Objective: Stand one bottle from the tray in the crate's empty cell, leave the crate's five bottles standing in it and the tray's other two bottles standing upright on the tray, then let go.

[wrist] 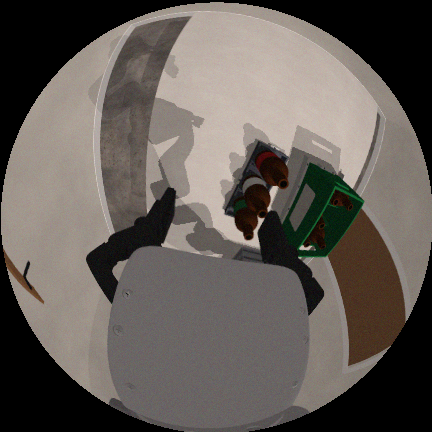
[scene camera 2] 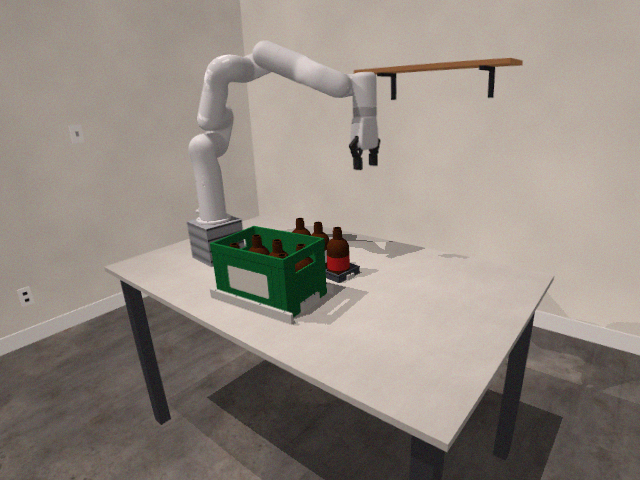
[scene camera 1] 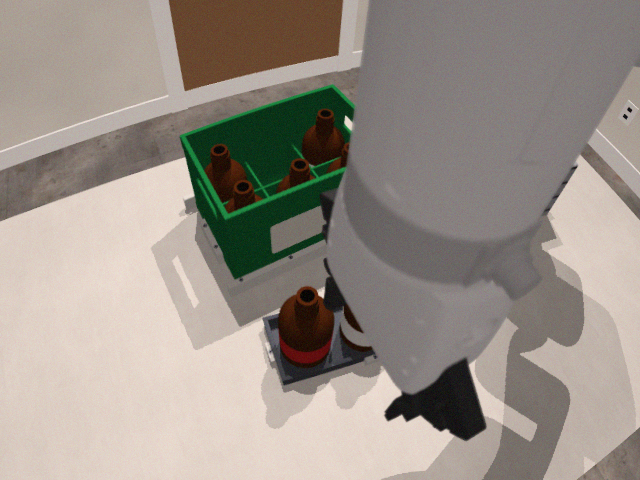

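Where they show: gripper, fingertip midpoint: [wrist: 220, 211] [scene camera 2: 365, 167] [scene camera 1: 373, 352]; arm's base, origin of the base link: [scene camera 2: 214, 220].
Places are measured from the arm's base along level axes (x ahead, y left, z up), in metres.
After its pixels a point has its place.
Observation:
My gripper [scene camera 2: 365, 164] @[x 0.509, y 0.245, z 0.186 m] [wrist: 220, 211] @[x 0.509, y 0.245, z 0.186 m] is open and empty, high above the table, fingers pointing down. In the wrist view the tray's bottles lie beyond its right finger. A red-label bottle [scene camera 1: 306, 325] @[x 0.495, y 0.122, z -0.024 m] [scene camera 2: 338, 250] @[x 0.508, y 0.075, z -0.048 m] [wrist: 272, 170] @[x 0.496, y 0.122, z -0.024 m], a white-label bottle [scene camera 1: 352, 330] @[x 0.431, y 0.134, z -0.081 m] [wrist: 256, 194] @[x 0.420, y 0.136, z -0.031 m] and a green-label bottle [wrist: 245, 216] @[x 0.340, y 0.140, z -0.036 m] stand upright in a row on the dark tray [scene camera 1: 325, 370] @[x 0.479, y 0.154, z -0.134 m] [scene camera 2: 341, 277] @[x 0.527, y 0.059, z -0.131 m]. The green crate [scene camera 1: 248, 248] @[x 0.510, y -0.033, z -0.055 m] [scene camera 2: 276, 284] @[x 0.514, y -0.217, z -0.045 m] holds five standing brown bottles; its empty cell [scene camera 1: 273, 170] @[x 0.392, y -0.216, z -0.121 m] is the middle one of the far row in scene view 1. My arm hides the tray's right end there.
The crate and tray stand near each other on the pale table [scene camera 1: 103, 361] @[x 0.780, y 0.001, z -0.146 m] [scene camera 2: 423, 330] @[x 0.861, y -0.070, z -0.146 m]. The striped block [scene camera 2: 199, 245] @[x -0.008, y -0.075, z -0.078 m] under the arm's base is behind the crate in scene view 2. A wooden wall shelf [scene camera 2: 439, 66] is at the upper right there.

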